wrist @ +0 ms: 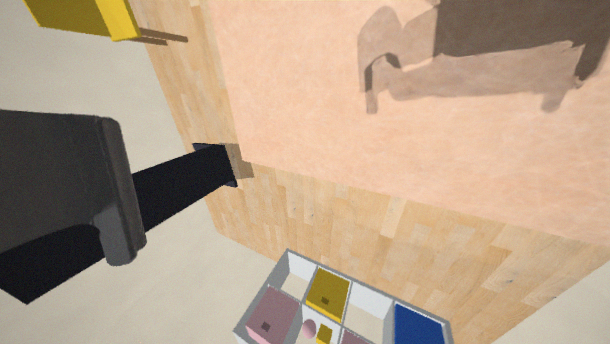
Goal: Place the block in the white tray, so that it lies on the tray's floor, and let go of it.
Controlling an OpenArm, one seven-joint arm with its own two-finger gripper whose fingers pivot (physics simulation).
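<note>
One dark grey finger (117, 200) of my gripper with a rounded tip reaches in from the left in the wrist view. The other finger does not show. My gripper is open, and no block shows at it. Its dark shadow lies at the upper right on a large peach-coloured surface (310, 85) that fills the upper middle and right of the view. The block and the white tray do not show in this view; whether the peach-coloured surface hides either of them cannot be told.
A wooden table top (325, 215) borders the peach-coloured surface. A black post (185, 187) stands at the table's left edge. A grey and white shelf unit (372, 298) with yellow, pink and blue parts is at the bottom. A yellow piece (75, 15) with brown legs is at the upper left.
</note>
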